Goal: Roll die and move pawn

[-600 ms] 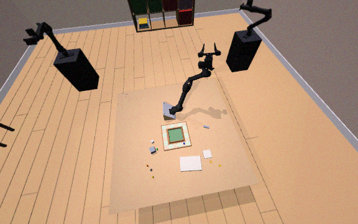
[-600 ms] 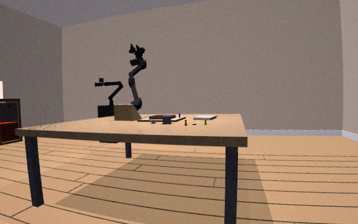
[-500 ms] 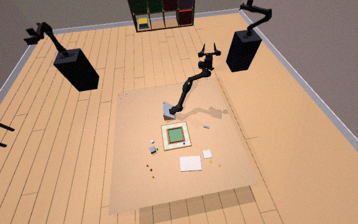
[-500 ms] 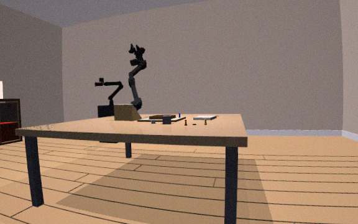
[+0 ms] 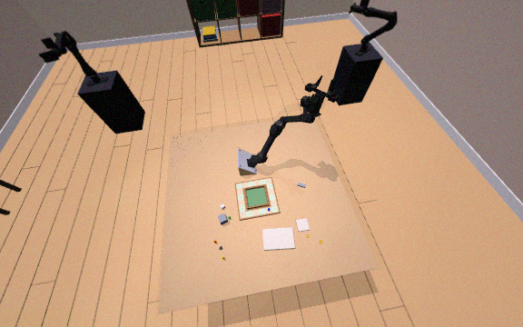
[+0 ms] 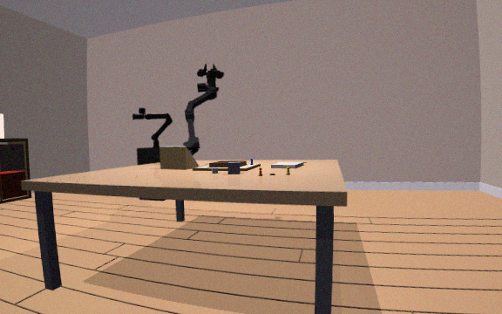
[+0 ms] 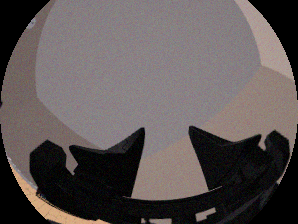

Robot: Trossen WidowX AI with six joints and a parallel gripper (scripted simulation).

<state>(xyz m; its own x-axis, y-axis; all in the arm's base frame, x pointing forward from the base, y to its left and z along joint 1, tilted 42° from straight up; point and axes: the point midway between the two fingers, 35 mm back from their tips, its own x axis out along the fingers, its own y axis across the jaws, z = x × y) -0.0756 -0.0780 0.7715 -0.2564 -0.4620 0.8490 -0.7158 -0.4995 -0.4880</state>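
My gripper tip is 320 mm short of the die, 720 mm to the left of it and 700 mm above it. Also, from my gripper tip: blue pawn: 410 mm ahead, 400 mm to the right, 690 mm below; small grey bar: 270 mm ahead, 120 mm to the right, 710 mm below; green dice tray: 300 mm ahead, 470 mm to the right, 710 mm below.
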